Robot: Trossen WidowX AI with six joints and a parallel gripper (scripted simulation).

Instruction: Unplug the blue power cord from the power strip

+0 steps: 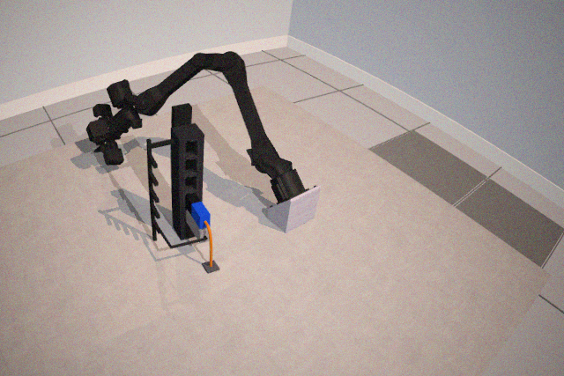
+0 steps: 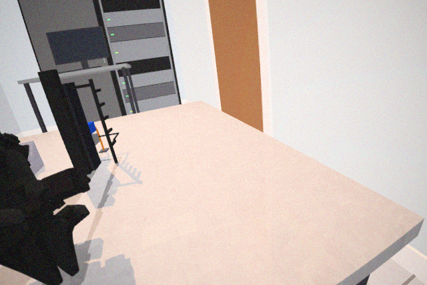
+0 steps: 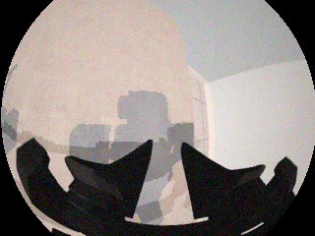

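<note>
Now: the blue plug 49 cm to the left of my gripper tip, 9 cm above it and 7 cm behind it.
</note>
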